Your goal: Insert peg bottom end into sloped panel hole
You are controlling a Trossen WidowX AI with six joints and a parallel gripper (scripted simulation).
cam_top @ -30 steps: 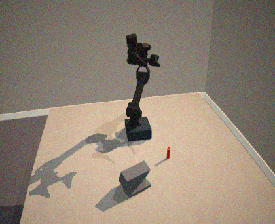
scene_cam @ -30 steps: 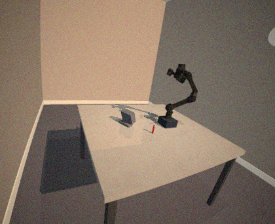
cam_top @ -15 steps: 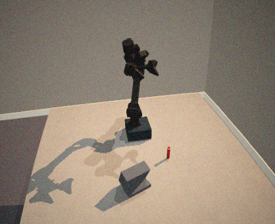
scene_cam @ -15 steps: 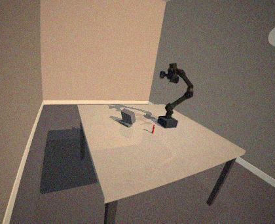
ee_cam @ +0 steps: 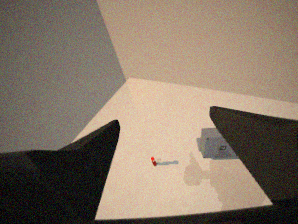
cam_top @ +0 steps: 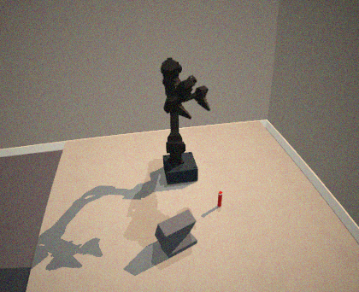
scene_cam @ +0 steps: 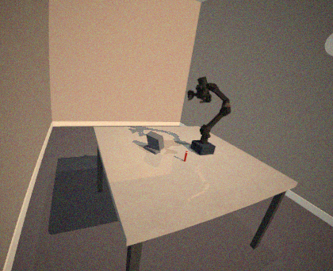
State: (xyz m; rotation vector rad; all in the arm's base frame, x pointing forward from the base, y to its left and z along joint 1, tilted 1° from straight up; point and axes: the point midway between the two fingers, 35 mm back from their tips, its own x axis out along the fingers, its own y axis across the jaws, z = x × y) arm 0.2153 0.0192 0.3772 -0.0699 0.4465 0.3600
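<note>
Now: the red square peg 380 mm below my gripper tip, 80 mm to the left of it and 50 mm ahead of it. From my gripper tip the other things lie so: grey sloped panel 360 mm below, 170 mm ahead, 160 mm to the right.
</note>
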